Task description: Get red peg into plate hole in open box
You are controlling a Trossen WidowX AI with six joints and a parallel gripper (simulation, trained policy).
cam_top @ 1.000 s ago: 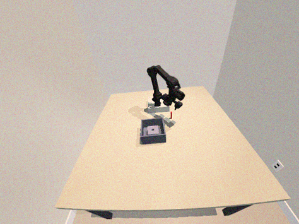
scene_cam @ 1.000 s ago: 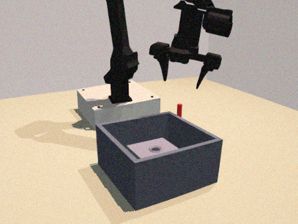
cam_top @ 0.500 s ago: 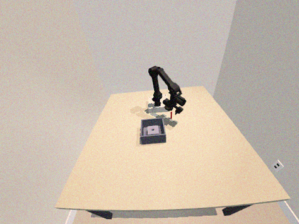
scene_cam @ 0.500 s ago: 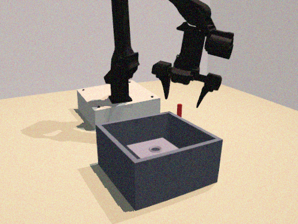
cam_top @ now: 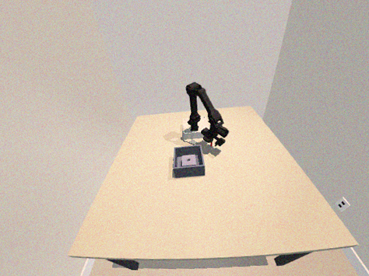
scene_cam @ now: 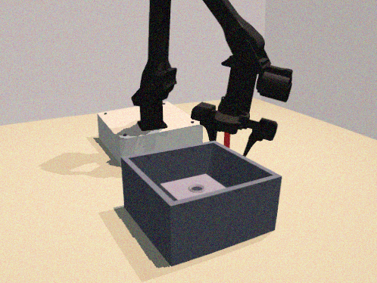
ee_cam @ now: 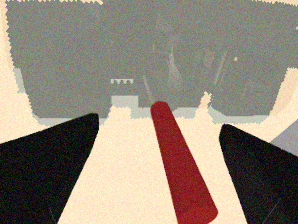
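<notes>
My gripper tip is now 1 cm past the red peg and 1 cm below it. Also, from my gripper tip: pale plate (20 cm ahead, 15 cm to the right, 2 cm above); dark box (20 cm ahead, 15 cm to the right).
</notes>
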